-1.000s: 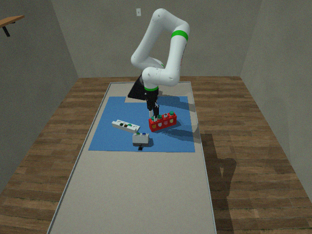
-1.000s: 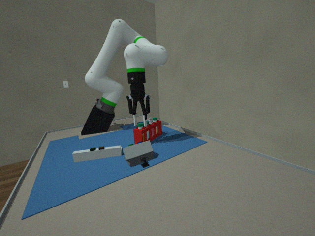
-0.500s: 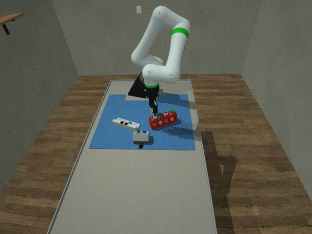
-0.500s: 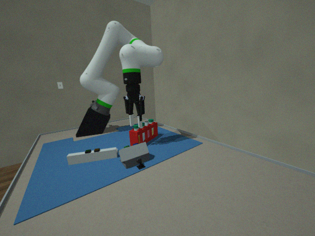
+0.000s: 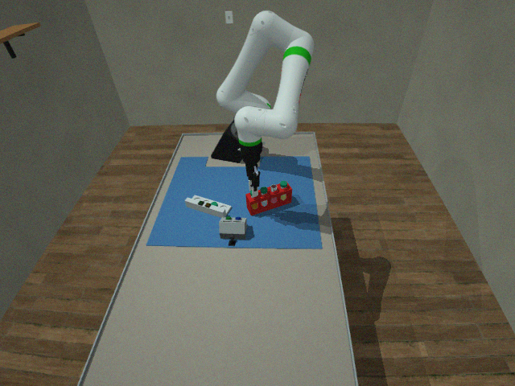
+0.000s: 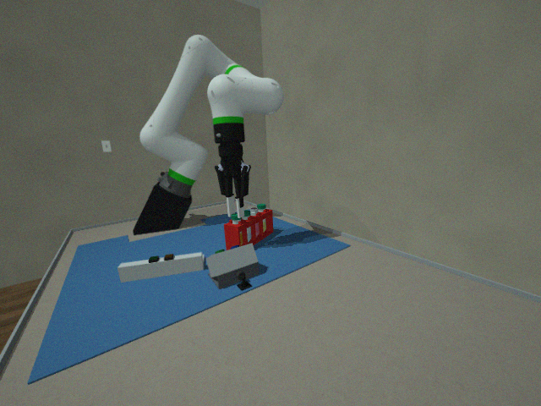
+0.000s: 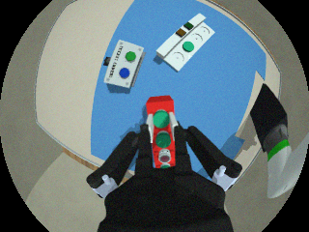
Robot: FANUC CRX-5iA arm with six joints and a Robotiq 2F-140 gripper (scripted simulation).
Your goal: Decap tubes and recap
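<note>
Now: the blue key 11 cm ahead of my hand, 8 cm to the right of it and 8 cm below it. From my hand the other things lie so: grey key desk 12 cm ahead, 10 cm to the right, 10 cm below; then green key 10 cm ahead, 12 cm to the right, 8 cm below.
</note>
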